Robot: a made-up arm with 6 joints. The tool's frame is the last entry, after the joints.
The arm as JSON. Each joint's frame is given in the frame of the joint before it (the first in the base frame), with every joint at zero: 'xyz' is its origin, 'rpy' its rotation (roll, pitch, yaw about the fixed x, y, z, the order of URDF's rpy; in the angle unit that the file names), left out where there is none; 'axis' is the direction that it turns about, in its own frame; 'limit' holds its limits. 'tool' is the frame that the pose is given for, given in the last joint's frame.
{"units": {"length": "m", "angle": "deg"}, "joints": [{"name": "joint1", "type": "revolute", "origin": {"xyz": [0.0, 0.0, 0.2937]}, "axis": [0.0, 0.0, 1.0], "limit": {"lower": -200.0, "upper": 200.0}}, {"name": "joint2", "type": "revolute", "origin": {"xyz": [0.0, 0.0, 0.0]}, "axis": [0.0, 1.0, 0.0], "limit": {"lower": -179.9, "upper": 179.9}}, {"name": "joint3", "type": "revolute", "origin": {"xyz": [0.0, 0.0, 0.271]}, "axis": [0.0, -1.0, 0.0], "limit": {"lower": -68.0, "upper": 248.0}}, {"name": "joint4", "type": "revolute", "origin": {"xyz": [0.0, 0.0, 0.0]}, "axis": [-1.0, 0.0, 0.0], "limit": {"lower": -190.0, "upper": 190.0}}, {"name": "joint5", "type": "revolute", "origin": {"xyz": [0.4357, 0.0, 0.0]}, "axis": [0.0, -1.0, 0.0], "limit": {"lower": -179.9, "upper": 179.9}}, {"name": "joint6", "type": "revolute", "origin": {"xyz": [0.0, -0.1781, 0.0]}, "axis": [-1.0, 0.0, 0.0], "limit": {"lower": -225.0, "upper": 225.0}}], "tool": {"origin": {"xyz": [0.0, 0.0, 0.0]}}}
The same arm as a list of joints. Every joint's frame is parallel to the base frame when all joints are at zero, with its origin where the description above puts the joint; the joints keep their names.
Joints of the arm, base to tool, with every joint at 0 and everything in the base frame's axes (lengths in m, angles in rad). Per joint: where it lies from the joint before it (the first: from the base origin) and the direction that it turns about. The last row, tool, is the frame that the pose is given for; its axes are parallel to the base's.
joint1: axis 0 0 1 xyz 0 0 0.2937
joint2: axis 0 1 0 xyz 0 0 0
joint3: axis 0 -1 0 xyz 0 0 0.271
joint4: axis -1 0 0 xyz 0 0 0
joint5: axis 0 -1 0 xyz 0.4357 0 0
joint6: axis -1 0 0 xyz 0 -0.1781 0
tool: xyz 0 0 0
Joint limits (rad, base to tool): -3.4907..3.4907 -3.1398..3.1398 -1.1868..4.3284 -3.3161..3.3161 -3.1398..3.1398 -3.927..3.927

